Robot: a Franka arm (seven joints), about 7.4 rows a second.
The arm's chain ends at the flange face. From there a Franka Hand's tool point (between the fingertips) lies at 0.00 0.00 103.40 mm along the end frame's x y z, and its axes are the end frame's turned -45 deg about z.
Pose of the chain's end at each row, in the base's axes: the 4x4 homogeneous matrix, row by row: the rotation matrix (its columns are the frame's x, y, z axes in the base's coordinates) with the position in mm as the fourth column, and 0 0 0 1 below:
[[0.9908, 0.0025, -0.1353, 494.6], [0.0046, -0.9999, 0.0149, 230.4], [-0.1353, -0.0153, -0.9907, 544.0], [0, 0, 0, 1]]
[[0.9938, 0.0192, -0.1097, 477.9], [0.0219, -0.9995, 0.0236, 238.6], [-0.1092, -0.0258, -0.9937, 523.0], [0, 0, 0, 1]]
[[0.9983, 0.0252, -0.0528, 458.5], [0.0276, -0.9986, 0.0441, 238.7], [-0.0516, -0.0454, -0.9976, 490.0], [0, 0, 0, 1]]
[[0.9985, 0.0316, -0.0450, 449.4], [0.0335, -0.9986, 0.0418, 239.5], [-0.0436, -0.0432, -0.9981, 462.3], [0, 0, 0, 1]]
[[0.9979, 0.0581, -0.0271, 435.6], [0.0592, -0.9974, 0.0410, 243.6], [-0.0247, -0.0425, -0.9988, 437.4], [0, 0, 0, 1]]
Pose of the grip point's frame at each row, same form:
[[0.6988, 0.7024, -0.1353, 480.6], [0.7103, -0.7038, 0.0149, 231.9], [-0.0849, -0.1065, -0.9907, 441.6], [0, 0, 0, 1]]
[[0.6891, 0.7163, -0.1097, 466.6], [0.7222, -0.6913, 0.0236, 241.0], [-0.0590, -0.0955, -0.9937, 420.3], [0, 0, 0, 1]]
[[0.6881, 0.7237, -0.0528, 453.0], [0.7256, -0.6866, 0.0441, 243.3], [-0.0044, -0.0686, -0.9976, 386.8], [0, 0, 0, 1]]
[[0.6837, 0.7284, -0.0450, 444.7], [0.7298, -0.6824, 0.0418, 243.8], [-0.0003, -0.0614, -0.9981, 359.1], [0, 0, 0, 1]]
[[0.6645, 0.7467, -0.0271, 432.8], [0.7471, -0.6634, 0.0410, 247.8], [0.0126, -0.0475, -0.9988, 334.1], [0, 0, 0, 1]]

